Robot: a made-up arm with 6 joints. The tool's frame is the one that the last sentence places. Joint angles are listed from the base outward.
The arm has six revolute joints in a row. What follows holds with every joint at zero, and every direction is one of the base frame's.
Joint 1 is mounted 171 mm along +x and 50 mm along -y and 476 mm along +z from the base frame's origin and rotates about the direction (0.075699, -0.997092, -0.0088), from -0.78 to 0.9 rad.
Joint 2 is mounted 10 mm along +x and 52 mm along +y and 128 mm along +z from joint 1 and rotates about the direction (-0.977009, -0.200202, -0.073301), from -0.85 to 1.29 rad.
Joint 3 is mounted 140 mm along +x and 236 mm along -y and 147 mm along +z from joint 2 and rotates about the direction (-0.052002, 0.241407, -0.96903), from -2.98 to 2.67 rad.
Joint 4 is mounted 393 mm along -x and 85 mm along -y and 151 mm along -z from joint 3 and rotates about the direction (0.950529, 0.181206, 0.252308), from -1.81 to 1.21 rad.
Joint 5 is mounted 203 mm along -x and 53 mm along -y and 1 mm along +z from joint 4 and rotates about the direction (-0.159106, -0.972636, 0.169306), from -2.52 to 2.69 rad.
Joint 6 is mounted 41 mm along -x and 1 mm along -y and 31 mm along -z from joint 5 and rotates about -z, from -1.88 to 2.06 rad.
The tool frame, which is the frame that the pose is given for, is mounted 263 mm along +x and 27 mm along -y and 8 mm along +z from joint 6; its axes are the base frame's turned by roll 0, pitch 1.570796 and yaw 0 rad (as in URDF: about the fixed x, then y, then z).
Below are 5 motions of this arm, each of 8 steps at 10 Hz.
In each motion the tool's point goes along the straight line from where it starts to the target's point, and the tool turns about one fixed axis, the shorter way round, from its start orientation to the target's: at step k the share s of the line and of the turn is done. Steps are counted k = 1, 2, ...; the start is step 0. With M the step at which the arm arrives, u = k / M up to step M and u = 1 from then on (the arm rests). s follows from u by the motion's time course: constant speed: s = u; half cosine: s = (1 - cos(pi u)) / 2; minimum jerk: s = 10 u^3 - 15 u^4 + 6 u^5.
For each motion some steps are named. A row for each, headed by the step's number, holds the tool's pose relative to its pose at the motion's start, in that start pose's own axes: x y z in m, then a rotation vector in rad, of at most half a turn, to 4 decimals.
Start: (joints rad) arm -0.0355 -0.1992 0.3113 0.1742 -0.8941 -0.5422
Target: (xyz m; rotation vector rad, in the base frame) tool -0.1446 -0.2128 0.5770 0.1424 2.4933 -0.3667
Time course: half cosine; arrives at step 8
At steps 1, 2, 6, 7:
1: -0.0041 -0.0007 -0.0037 0.0320 -0.0027 -0.0228
2: -0.0159 -0.0029 -0.0142 0.1230 -0.0103 -0.0876
6: -0.0929 -0.0167 -0.0830 0.7169 -0.0600 -0.5104
7: -0.1047 -0.0188 -0.0936 0.8080 -0.0676 -0.5752

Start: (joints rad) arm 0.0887 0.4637 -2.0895 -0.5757 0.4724 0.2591
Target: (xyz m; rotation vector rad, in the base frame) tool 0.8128 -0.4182 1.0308 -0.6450 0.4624 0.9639
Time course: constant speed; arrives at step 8
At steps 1, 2, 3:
1: 0.0103 -0.0264 -0.0098 0.0899 0.0112 -0.0023
2: 0.0205 -0.0527 -0.0196 0.1797 0.0224 -0.0046
3: 0.0308 -0.0791 -0.0294 0.2696 0.0336 -0.0070

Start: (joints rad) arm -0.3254 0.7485 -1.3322 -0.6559 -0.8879 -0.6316
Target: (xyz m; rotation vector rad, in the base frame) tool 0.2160 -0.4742 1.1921 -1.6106 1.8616 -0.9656
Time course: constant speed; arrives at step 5
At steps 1, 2, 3, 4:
1: -0.0573 0.0333 -0.0751 0.1452 0.0985 0.0047
2: -0.1147 0.0667 -0.1502 0.2904 0.1970 0.0094
3: -0.1720 0.1000 -0.2253 0.4355 0.2956 0.0141
4: -0.2293 0.1334 -0.3004 0.5807 0.3941 0.0188

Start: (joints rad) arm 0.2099 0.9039 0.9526 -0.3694 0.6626 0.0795
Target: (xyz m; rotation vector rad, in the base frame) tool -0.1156 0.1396 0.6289 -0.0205 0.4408 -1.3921
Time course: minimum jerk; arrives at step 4
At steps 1, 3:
1: 0.0051 -0.0032 -0.0028 0.0119 0.0246 0.0319
3: 0.0446 -0.0276 -0.0246 0.1029 0.2134 0.2765

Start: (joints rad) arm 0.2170 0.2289 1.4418 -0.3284 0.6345 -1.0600
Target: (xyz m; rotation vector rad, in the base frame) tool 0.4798 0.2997 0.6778 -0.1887 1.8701 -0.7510
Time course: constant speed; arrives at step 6
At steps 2, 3, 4, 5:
2: -0.0390 -0.0042 0.0625 -0.0018 0.0585 0.0693
3: -0.0586 -0.0063 0.0937 -0.0027 0.0878 0.1039
4: -0.0781 -0.0084 0.1250 -0.0036 0.1171 0.1386
5: -0.0976 -0.0106 0.1562 -0.0045 0.1464 0.1732

